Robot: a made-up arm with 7 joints.
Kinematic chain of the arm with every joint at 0, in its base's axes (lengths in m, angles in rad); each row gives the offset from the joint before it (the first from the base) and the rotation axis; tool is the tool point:
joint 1: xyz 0 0 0.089 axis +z
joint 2: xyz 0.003 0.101 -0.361 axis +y
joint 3: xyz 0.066 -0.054 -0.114 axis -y
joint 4: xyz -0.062 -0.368 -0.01 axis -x
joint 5: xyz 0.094 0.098 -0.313 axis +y
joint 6: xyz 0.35 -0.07 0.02 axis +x
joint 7: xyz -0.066 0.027 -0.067 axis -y
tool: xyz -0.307 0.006 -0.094
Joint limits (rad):
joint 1: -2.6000..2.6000
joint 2: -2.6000..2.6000
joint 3: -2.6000..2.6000
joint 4: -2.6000..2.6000
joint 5: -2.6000..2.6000
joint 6: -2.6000..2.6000
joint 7: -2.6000..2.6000
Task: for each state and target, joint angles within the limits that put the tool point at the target. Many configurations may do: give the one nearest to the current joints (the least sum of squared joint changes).
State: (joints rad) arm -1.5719 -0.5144 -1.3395 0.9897 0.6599 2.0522 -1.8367
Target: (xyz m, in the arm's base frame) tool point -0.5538 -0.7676 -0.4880
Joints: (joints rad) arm -1.0137 -0.6425 -1.2405 1.1770 0.5296 1.9454 -1.9773
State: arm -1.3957 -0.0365 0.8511 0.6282 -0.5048 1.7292 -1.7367
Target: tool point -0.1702 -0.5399 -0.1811
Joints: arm -0.7051 0.1105 0.6734 0.7023 -0.6475 1.4807 -2.0198
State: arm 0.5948 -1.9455 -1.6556 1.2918 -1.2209 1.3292 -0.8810
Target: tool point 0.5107 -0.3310 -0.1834
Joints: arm 0.8936 -1.9133 -1.6561 1.3233 -1.2232 1.4121 -0.8784
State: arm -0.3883 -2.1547 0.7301 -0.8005 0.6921 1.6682 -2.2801
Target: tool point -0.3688 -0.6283 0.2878
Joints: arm 0.1280 -2.4281 0.9421 0.0919 0.6722 1.6659 -2.2364
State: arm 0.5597 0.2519 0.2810 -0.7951 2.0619 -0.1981 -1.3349
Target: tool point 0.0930 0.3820 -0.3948
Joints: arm 0.6824 -0.0701 0.4848 -1.1365 1.9303 -0.2623 -1.5193
